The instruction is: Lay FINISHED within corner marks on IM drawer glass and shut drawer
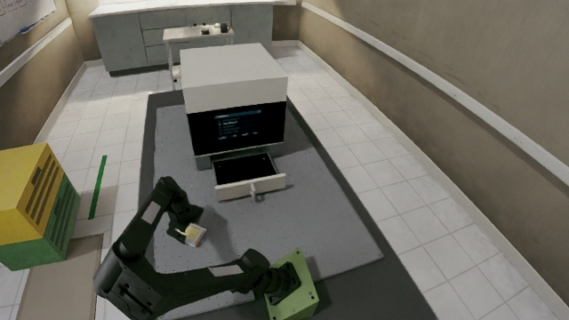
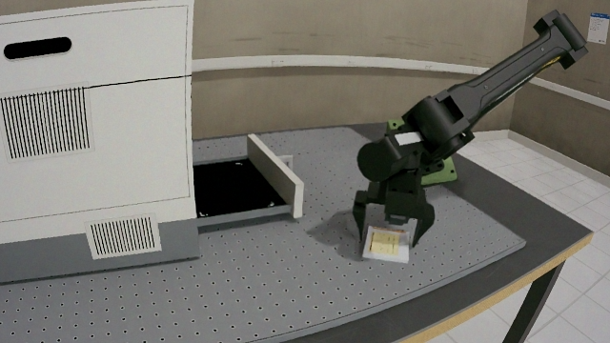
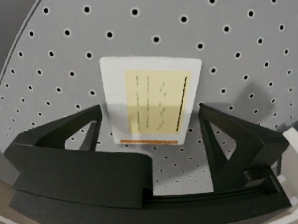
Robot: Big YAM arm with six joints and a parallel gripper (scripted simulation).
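Now: hand 1 cm to the left of the cassette and 1 cm above it. Also, from my hand: imager drawer: 27 cm to the right, 23 cm ahead, 4 cm above.
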